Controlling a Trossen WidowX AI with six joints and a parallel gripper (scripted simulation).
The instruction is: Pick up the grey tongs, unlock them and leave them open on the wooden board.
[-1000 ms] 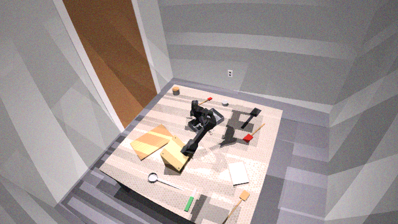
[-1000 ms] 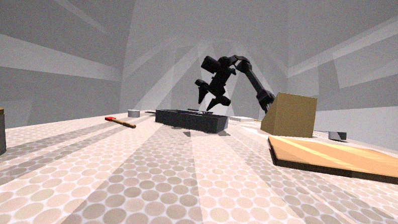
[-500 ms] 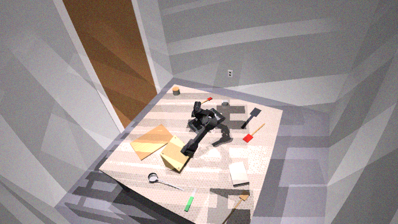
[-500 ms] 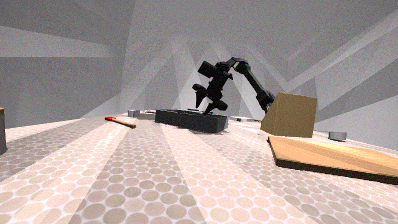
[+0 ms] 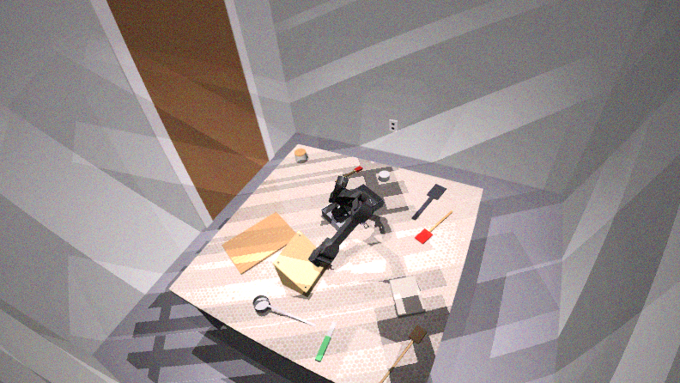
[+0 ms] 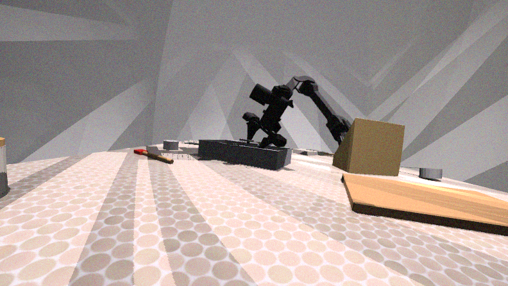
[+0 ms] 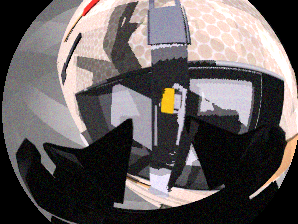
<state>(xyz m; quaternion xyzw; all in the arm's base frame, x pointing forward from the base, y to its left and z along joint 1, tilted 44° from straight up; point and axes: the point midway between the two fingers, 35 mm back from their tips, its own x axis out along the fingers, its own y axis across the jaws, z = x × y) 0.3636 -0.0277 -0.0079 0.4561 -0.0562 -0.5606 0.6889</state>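
Right now the roasting tin is 30 mm to the left of my gripper tip, 30 mm ahead of it and 20 mm below it. From my gripper tip the other things lie so: red spatula: 420 mm to the right, 60 mm ahead, 40 mm below; then red-tipped stick: 320 mm ahead, 170 mm to the left, 40 mm below; then white puck: 340 mm ahead, 40 mm to the right, 30 mm below.
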